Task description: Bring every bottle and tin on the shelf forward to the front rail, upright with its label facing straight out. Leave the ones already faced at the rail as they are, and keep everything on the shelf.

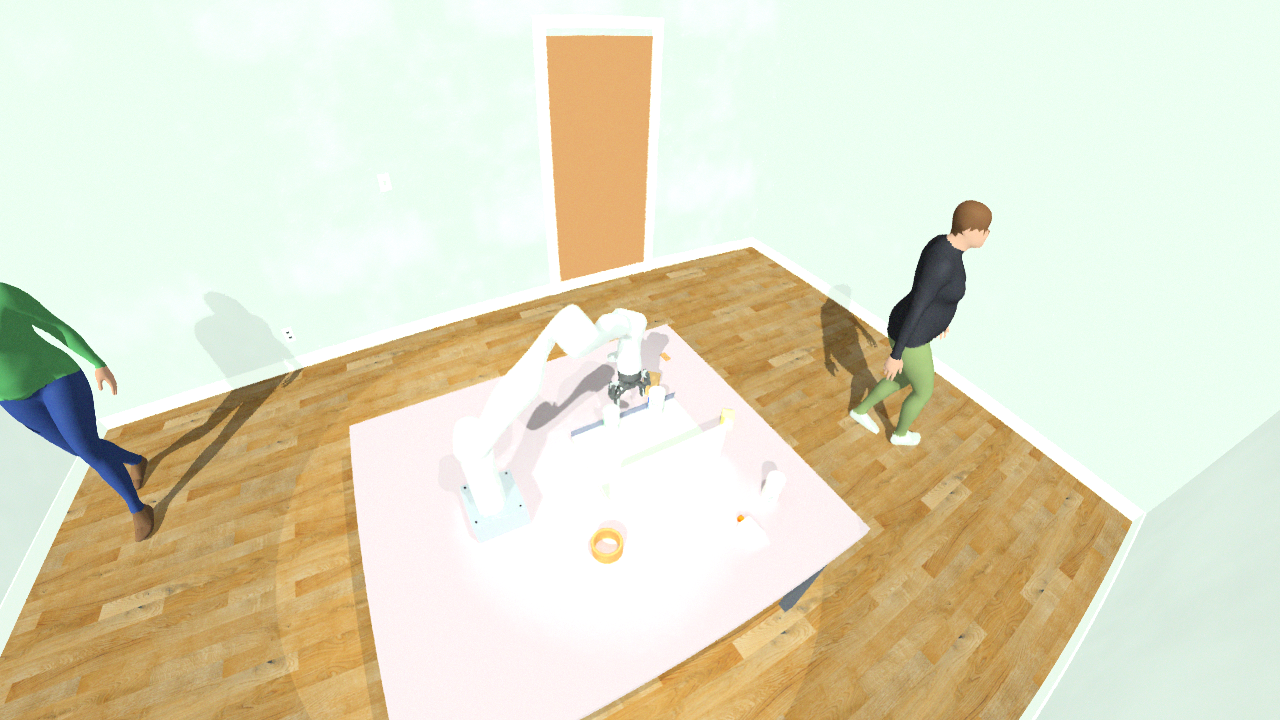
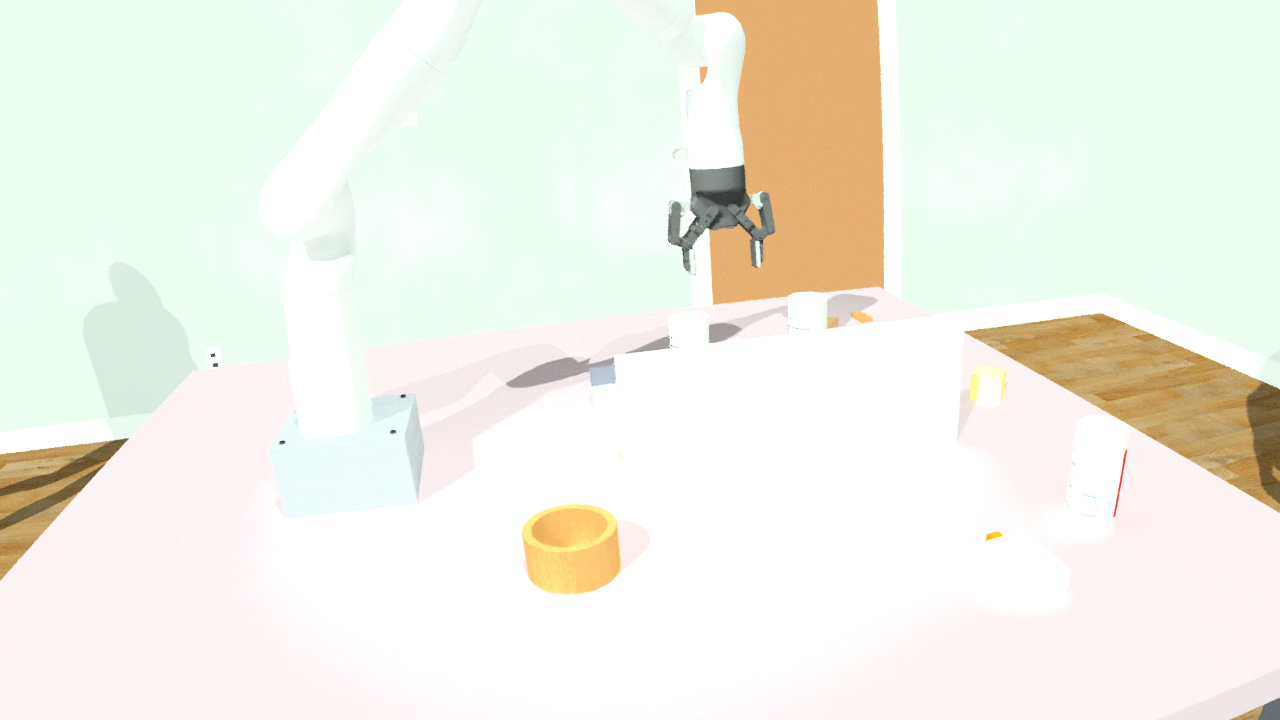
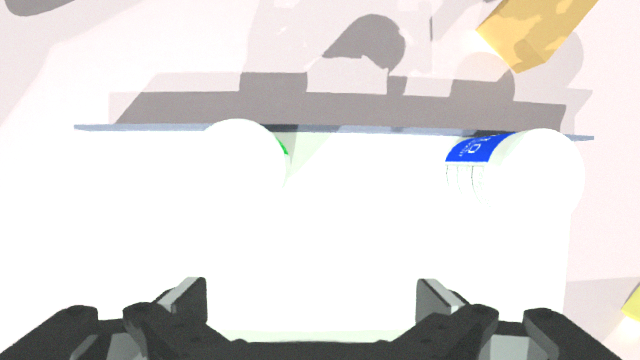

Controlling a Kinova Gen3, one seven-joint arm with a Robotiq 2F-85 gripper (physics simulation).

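Where they show: gripper, fingertip midpoint: (image 1: pixel 629 400) (image 2: pixel 724 270) (image 3: pixel 311 302); arm's base, origin of the base link: (image 1: pixel 491 501) (image 2: pixel 338 423).
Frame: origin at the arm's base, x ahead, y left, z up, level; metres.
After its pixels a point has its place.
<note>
A white tin with a green label (image 1: pixel 611 417) @[y 0.114, x 0.482, z 0.032 m] (image 2: pixel 688 333) @[y 0.112, x 0.487, z 0.023 m] (image 3: pixel 245 155) @[y 0.147, x 0.501, z 0.040 m] and a white tin with a blue label (image 1: pixel 656 399) @[y 0.109, x 0.662, z 0.039 m] (image 2: pixel 807 313) @[y 0.107, x 0.669, z 0.033 m] (image 3: pixel 542 170) @[y 0.139, x 0.679, z 0.050 m] stand upright, apart, by the blue-grey rail (image 1: pixel 586 430) @[y 0.169, x 0.407, z -0.052 m] (image 2: pixel 602 374) @[y 0.170, x 0.367, z -0.042 m] (image 3: pixel 375 130) @[y 0.167, x 0.589, z -0.031 m] of the white shelf (image 2: pixel 787 394) @[y -0.144, x 0.540, z 0.016 m] (image 3: pixel 350 225) @[y 0.090, x 0.573, z -0.059 m]. The green shows as a sliver; the blue shows on the rail side. Whether either label faces straight out is unclear. My gripper (image 1: pixel 630 395) @[y 0.087, x 0.538, z 0.115 m] (image 2: pixel 723 266) @[y 0.087, x 0.538, z 0.115 m] (image 3: pixel 311 302) @[y 0.087, x 0.538, z 0.115 m] is open and empty, above the shelf. Glare hides much of the shelf floor.
A white tin with a red stripe (image 1: pixel 773 485) @[y -0.386, x 0.798, z 0.015 m] (image 2: pixel 1095 467) @[y -0.392, x 0.803, z -0.017 m] stands on the table, off the shelf. A yellow block (image 1: pixel 726 414) @[y -0.016, x 0.908, z -0.053 m] (image 2: pixel 988 385) @[y -0.037, x 0.903, z -0.065 m] is beside the shelf; an orange block (image 3: pixel 537 32) @[y 0.257, x 0.735, z -0.041 m] lies beyond the rail. An orange ring-shaped bowl (image 1: pixel 606 557) @[y -0.308, x 0.240, z -0.046 m] (image 2: pixel 572 566) @[y -0.314, x 0.259, z -0.058 m] stands behind the shelf. Two people stand near.
</note>
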